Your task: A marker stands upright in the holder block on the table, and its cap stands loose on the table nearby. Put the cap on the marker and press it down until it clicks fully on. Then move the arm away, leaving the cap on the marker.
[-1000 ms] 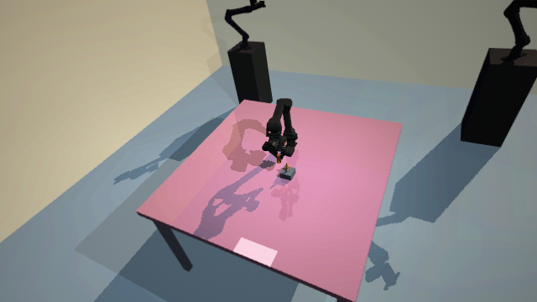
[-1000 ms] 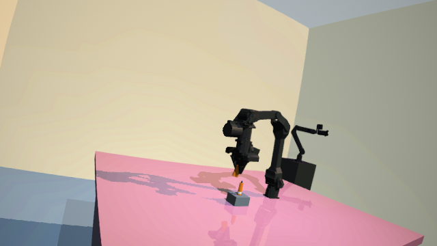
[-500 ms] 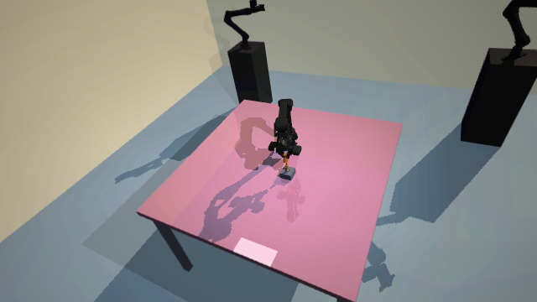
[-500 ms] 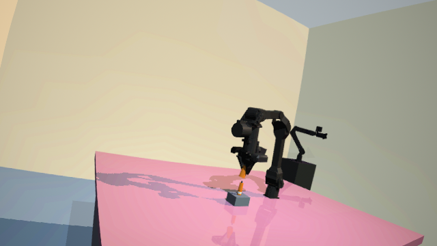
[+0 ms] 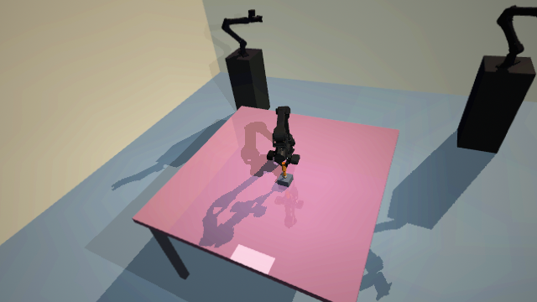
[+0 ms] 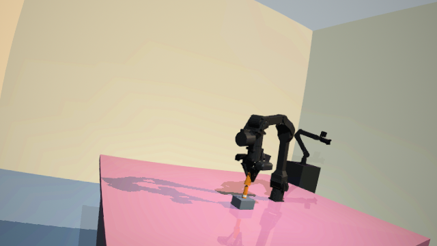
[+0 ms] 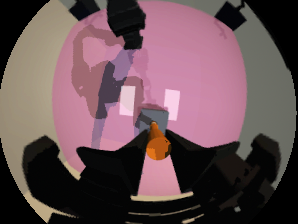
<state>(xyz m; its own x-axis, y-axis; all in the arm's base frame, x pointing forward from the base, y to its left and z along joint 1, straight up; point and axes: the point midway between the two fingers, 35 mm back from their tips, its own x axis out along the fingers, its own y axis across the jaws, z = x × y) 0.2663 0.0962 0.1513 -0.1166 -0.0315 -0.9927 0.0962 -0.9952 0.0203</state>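
Now: gripper tip 4 cm above the orange marker and 1 cm short of it. Also, from my gripper tip: orange cap: 1 cm ahead, 1 cm above; grey holder block: 10 cm below, 1 cm ahead.
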